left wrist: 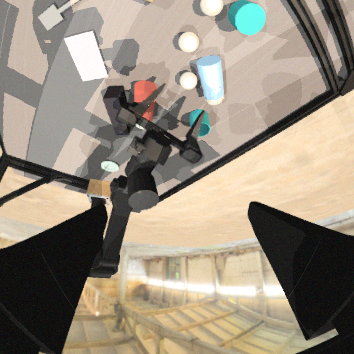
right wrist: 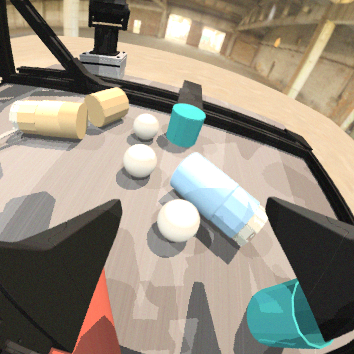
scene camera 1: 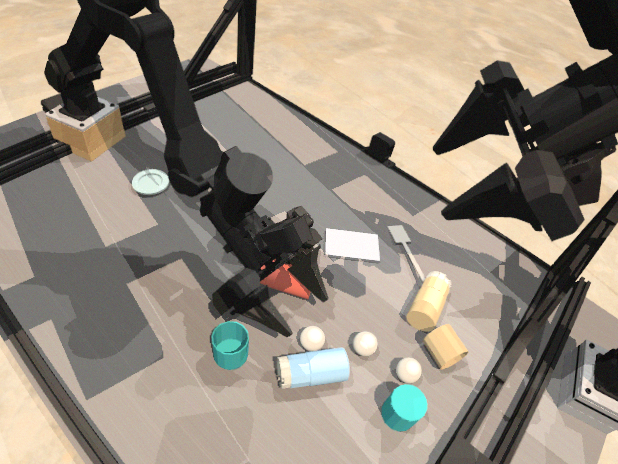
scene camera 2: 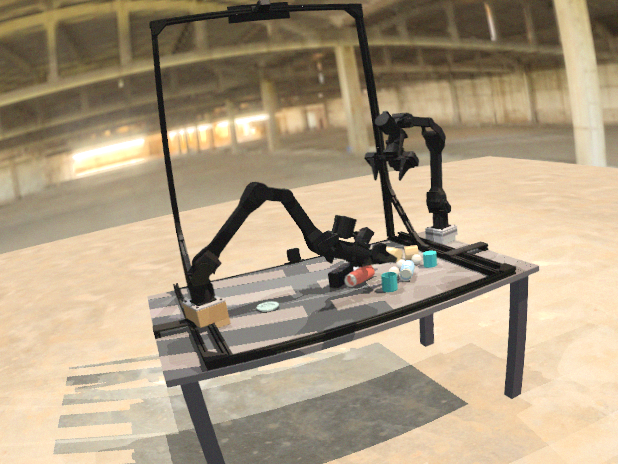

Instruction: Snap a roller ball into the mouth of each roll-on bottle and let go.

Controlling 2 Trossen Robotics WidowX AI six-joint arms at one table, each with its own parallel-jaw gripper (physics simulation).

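Frame: origin at the left arm's base, x ahead, y down, z left, level; metres.
Where they show: left gripper, fingertip midpoint: (left wrist: 178, 210) (scene camera 1: 438, 181) (scene camera 2: 387, 180); right gripper, fingertip midpoint: (left wrist: 184, 96) (right wrist: 194, 205) (scene camera 1: 309, 317) (scene camera 2: 389, 260); left arm's base, origin of the base link: (right wrist: 104, 52) (scene camera 1: 615, 380) (scene camera 2: 441, 226); right arm's base, origin of the base link: (left wrist: 98, 199) (scene camera 1: 82, 109) (scene camera 2: 203, 300).
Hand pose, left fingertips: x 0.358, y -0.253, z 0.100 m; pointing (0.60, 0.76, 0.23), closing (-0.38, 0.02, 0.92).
Things, the pixels of their top centre, and the offset from my left fingertips.
- red bottle, middle of its top: (scene camera 1: 281, 266) (left wrist: 142, 112) (scene camera 2: 358, 269) dx +0.156, dy +0.265, dz -0.009 m
- blue bottle, middle of its top: (right wrist: 228, 182) (scene camera 1: 314, 361) (left wrist: 213, 86) (scene camera 2: 406, 264) dx +0.038, dy +0.266, dz +0.097 m
- yellow bottle, middle of its top: (right wrist: 45, 101) (scene camera 1: 435, 292) (scene camera 2: 389, 247) dx -0.067, dy +0.265, dz -0.104 m
- teal cup, middle of its top: (right wrist: 317, 308) (scene camera 1: 230, 337) (left wrist: 199, 129) (scene camera 2: 388, 274) dx +0.147, dy +0.261, dz +0.131 m
- yellow cap, middle of its top: (scene camera 1: 451, 339) (right wrist: 106, 91) (scene camera 2: 410, 246) dx -0.114, dy +0.264, dz -0.038 m
- white slab, middle of its top: (scene camera 1: 352, 244) (left wrist: 86, 57) dx +0.091, dy +0.305, dz -0.150 m
- spatula, middle of its top: (scene camera 1: 410, 248) (left wrist: 65, 4) dx -0.002, dy +0.292, dz -0.192 m
- dark block, middle of its top: (left wrist: 116, 118) (scene camera 2: 340, 268) dx +0.190, dy +0.261, dz -0.062 m
- pale dish, middle of its top: (scene camera 1: 150, 181) (scene camera 2: 267, 305) (left wrist: 109, 166) dx +0.475, dy +0.302, dz -0.059 m
A red bottle (scene camera 1: 287, 282) (scene camera 2: 361, 276) (left wrist: 145, 91) (right wrist: 102, 320) lies partly hidden by my right gripper. A blue bottle (scene camera 1: 320, 368) (left wrist: 210, 75) (right wrist: 210, 192) lies with its collar end toward the left in scene camera 1. A yellow bottle (scene camera 1: 429, 302) (right wrist: 55, 117) lies farther right. Three white balls lie apart: one (scene camera 1: 312, 339) (right wrist: 178, 220) beside the blue bottle, one (scene camera 1: 365, 343) (right wrist: 140, 161) and one (scene camera 1: 408, 370) (right wrist: 146, 126). My right gripper (scene camera 1: 307, 317) (right wrist: 194, 205) is open and empty, low near the first ball. My left gripper (scene camera 1: 439, 183) (left wrist: 178, 210) is open, empty and high.
A teal cup (scene camera 1: 230, 350) stands open end up; another (scene camera 1: 404, 407) is closed end up. A yellow cap (scene camera 1: 445, 346) lies beside the yellow bottle. A white slab (scene camera 1: 352, 245), a spatula (scene camera 1: 411, 257), a dark block (left wrist: 116, 107) and a pale dish (scene camera 1: 150, 182) are also there.
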